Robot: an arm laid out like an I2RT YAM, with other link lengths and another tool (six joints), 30 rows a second.
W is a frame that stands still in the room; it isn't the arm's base.
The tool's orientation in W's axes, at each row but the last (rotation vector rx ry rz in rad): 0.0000, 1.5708, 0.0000; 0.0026, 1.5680, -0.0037; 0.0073, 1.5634, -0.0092; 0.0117, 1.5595, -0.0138; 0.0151, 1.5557, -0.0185; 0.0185, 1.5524, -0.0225; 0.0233, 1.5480, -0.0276; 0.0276, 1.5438, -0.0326; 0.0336, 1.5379, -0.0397; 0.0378, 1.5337, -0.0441; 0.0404, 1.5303, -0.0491
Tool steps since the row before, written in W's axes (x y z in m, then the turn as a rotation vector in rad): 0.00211, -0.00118, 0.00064, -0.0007, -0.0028, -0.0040; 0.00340, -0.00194, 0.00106, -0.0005, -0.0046, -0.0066; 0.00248, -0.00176, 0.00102, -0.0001, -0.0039, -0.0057; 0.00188, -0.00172, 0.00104, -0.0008, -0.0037, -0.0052; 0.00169, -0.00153, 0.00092, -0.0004, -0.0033, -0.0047; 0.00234, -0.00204, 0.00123, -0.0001, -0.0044, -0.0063; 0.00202, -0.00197, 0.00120, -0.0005, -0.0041, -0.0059; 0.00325, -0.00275, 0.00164, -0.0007, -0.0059, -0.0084; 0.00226, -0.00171, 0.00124, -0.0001, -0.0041, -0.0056; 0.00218, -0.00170, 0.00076, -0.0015, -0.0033, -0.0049; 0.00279, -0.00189, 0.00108, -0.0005, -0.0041, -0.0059
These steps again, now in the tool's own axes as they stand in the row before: -0.00064, -0.00118, 0.00211, 0.0040, -0.0028, -0.0007; -0.00105, -0.00193, 0.00341, 0.0066, -0.0046, -0.0005; -0.00100, -0.00174, 0.00251, 0.0057, -0.0039, -0.0001; -0.00102, -0.00169, 0.00192, 0.0052, -0.0037, -0.0008; -0.00089, -0.00150, 0.00174, 0.0047, -0.0033, -0.0004; -0.00118, -0.00198, 0.00241, 0.0063, -0.0044, -0.0001; -0.00115, -0.00191, 0.00211, 0.0059, -0.0041, -0.0005; -0.00154, -0.00263, 0.00340, 0.0084, -0.0059, -0.0007; -0.00116, -0.00161, 0.00238, 0.0056, -0.0041, -0.0001; -0.00067, -0.00159, 0.00229, 0.0049, -0.0034, -0.0015; -0.00096, -0.00173, 0.00293, 0.0059, -0.0041, -0.0005
